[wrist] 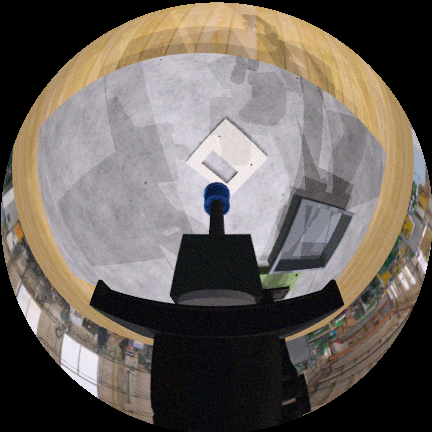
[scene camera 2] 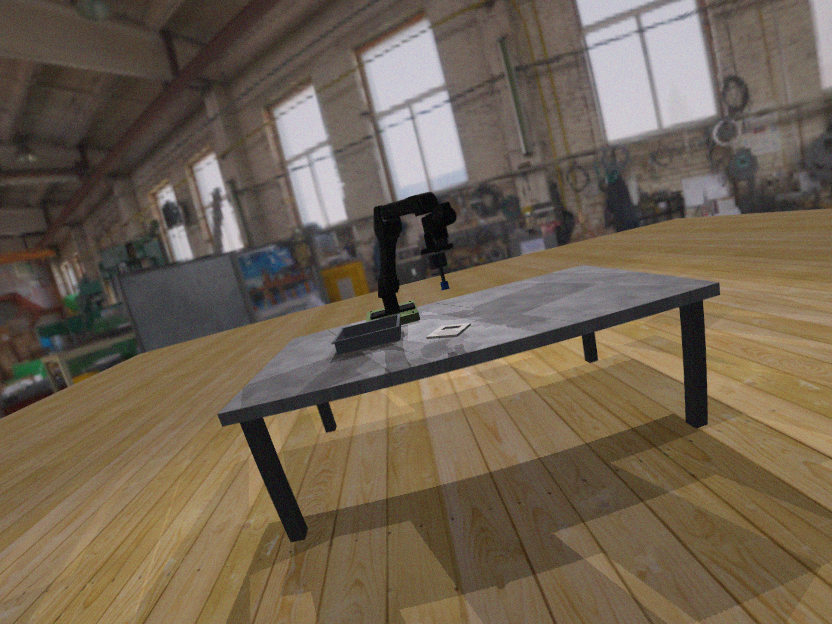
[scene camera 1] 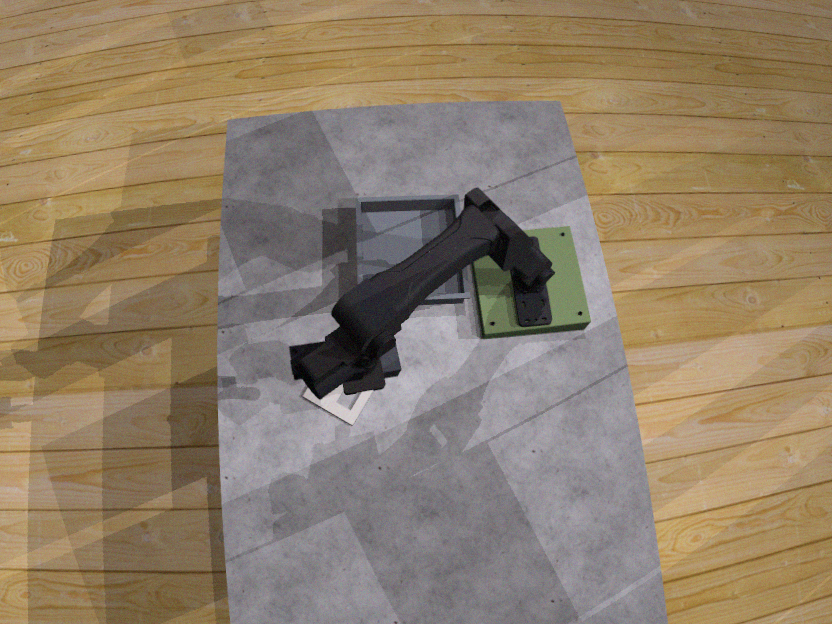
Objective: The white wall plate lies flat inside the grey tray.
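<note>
The white wall plate (scene camera 1: 351,415) (scene camera 2: 440,332) (wrist: 239,141) lies flat on the grey table, outside the tray. It is square, with a rectangular opening and small holes, and the arm hides part of it in scene camera 1. The grey tray (scene camera 1: 411,198) (scene camera 2: 369,339) (wrist: 285,232) stands apart from the plate, near the green base; the arm covers part of it in scene camera 1. My blue suction cup (scene camera 2: 444,285) (wrist: 217,195) hangs well above the table with nothing on it. In the wrist view it appears at the plate's near corner; in scene camera 1 the arm hides it.
The arm stands on a green base plate (scene camera 1: 569,282) (scene camera 2: 411,315) (wrist: 289,278) beside the tray. The tray has raised walls. The grey table (scene camera 1: 436,537) (scene camera 2: 537,302) (wrist: 125,200) has open edges over a wooden floor. Shadows fall across the table top.
</note>
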